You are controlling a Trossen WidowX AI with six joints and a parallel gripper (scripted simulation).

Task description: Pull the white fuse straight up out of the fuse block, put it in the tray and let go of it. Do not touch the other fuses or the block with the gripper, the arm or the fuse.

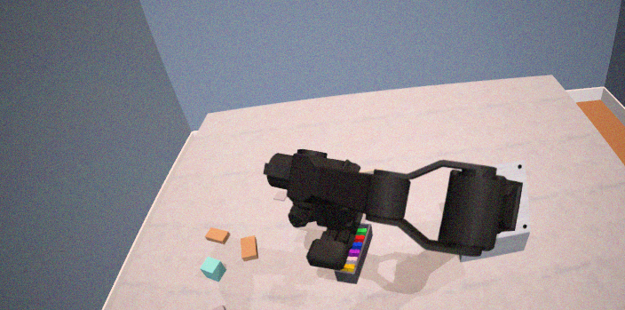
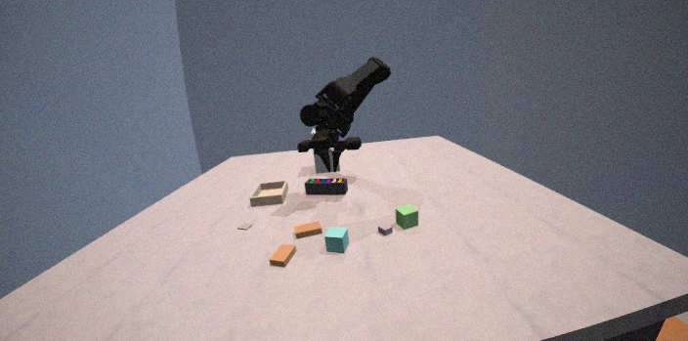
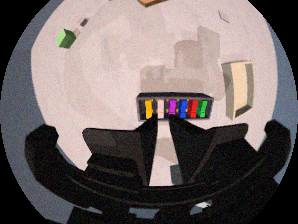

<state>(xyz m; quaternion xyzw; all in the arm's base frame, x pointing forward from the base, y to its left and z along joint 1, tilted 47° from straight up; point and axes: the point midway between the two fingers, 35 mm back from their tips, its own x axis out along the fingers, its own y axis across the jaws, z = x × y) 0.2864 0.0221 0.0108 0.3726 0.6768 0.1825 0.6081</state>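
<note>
Right now the white fuse is 4 cm below my gripper tip. From my gripper tip the other things lie so: tray 21 cm to the right, 7 cm below, 2 cm behind; green cube 25 cm ahead, 16 cm to the left, 5 cm below; grey tile 24 cm to the right, 18 cm ahead, 7 cm below.
</note>
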